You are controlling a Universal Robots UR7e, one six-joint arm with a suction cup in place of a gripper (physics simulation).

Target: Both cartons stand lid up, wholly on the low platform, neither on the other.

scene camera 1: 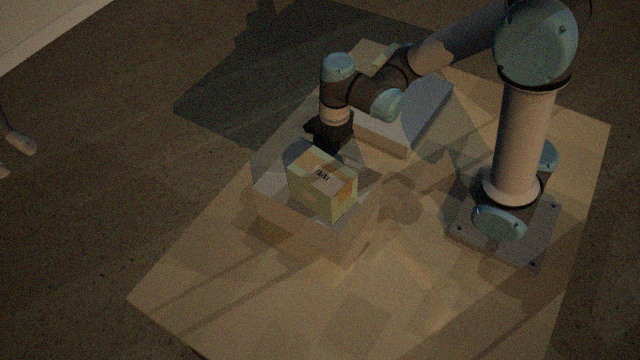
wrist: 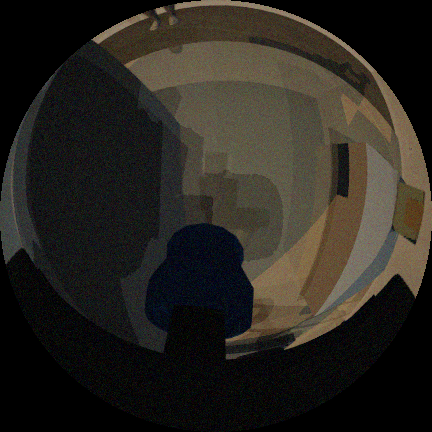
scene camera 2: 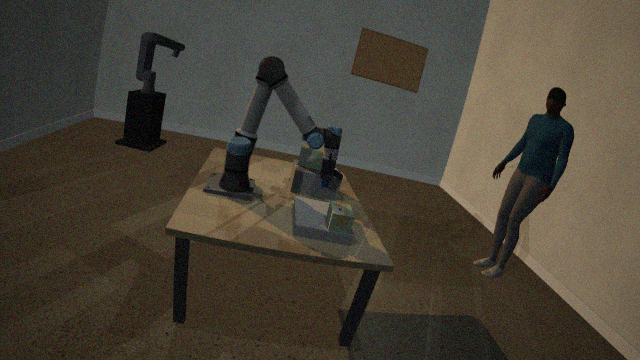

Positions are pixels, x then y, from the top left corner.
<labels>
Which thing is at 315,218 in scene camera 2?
A low grey platform.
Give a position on a low grey platform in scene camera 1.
425,97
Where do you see a low grey platform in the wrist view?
360,241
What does my suction cup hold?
Nothing.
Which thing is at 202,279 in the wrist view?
My suction cup.
</labels>
